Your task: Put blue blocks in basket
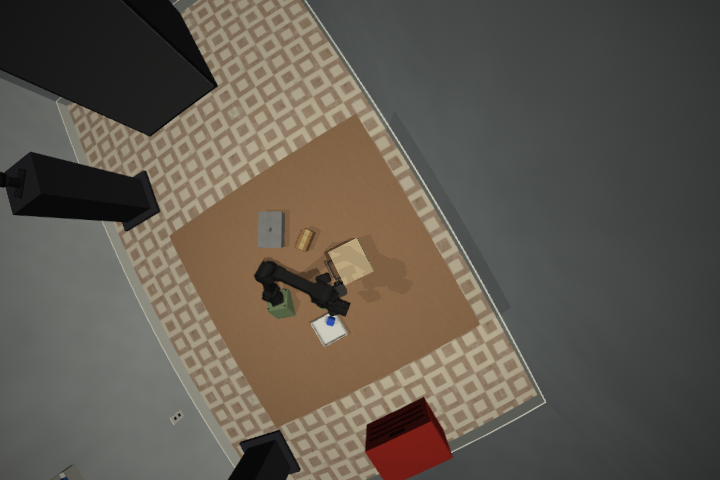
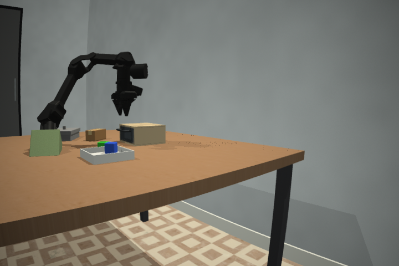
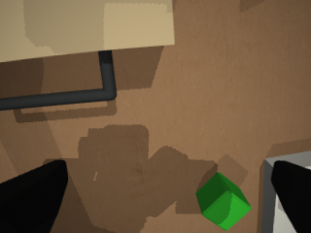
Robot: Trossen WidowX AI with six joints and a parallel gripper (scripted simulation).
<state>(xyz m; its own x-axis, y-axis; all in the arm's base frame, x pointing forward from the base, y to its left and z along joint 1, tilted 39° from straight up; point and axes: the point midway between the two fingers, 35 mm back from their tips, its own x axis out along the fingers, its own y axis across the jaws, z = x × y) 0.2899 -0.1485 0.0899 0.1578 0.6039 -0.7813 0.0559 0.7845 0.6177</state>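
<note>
Right now my hand is 41 cm to the right of the grey lidded box, 20 cm past it and 12 cm above it. Also, from my hand: brown box (29 cm to the left, 13 cm below, 5 cm behind); then white basket (19 cm to the right, 16 cm below, 14 cm behind); then tan drawer unit (14 cm ahead, 13 cm below, 9 cm to the left).
</note>
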